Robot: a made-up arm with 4 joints.
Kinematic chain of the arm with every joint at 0, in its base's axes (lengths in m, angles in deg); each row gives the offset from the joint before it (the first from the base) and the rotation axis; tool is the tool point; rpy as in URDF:
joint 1: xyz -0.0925 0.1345 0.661 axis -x
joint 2: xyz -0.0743 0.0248 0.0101 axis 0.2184 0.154 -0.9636
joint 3: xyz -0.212 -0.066 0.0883 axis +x
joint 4: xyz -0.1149 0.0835 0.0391 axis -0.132 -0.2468 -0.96
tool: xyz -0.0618 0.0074 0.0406 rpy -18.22 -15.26 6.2
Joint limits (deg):
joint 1: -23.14..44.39
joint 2: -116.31..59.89
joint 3: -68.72..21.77
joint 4: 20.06..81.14
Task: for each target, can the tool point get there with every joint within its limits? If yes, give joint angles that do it. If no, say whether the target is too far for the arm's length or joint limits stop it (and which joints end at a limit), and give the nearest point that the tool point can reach.
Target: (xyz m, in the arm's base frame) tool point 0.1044 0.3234 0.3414
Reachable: no: joint limits stop it (at a limit: joint 1, joint 2, joint 4) | nearest point -0.2785 0.4470 0.4986 | short by 0.432 m
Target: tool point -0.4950 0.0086 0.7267
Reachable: yes | joints 6.25 -44.56 -23.93 73.57
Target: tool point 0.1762 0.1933 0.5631
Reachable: no: joint limits stop it (at a limit: joint 1, joint 2, joint 3, joint 4) | nearest point -0.0597 -0.1459 0.5584 | short by 0.413 m
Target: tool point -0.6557 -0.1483 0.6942
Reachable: no: too far | nearest point -0.5159 -0.0762 0.7202 | short by 0.159 m
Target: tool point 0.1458 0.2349 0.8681
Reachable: no: joint limits stop it (at a limit: joint 1, joint 2, joint 3, joint 4) | nearest point -0.0597 -0.0674 0.8809 | short by 0.366 m
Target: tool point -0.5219 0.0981 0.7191
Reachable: yes | joints 30.10 -29.92 -34.47 67.65
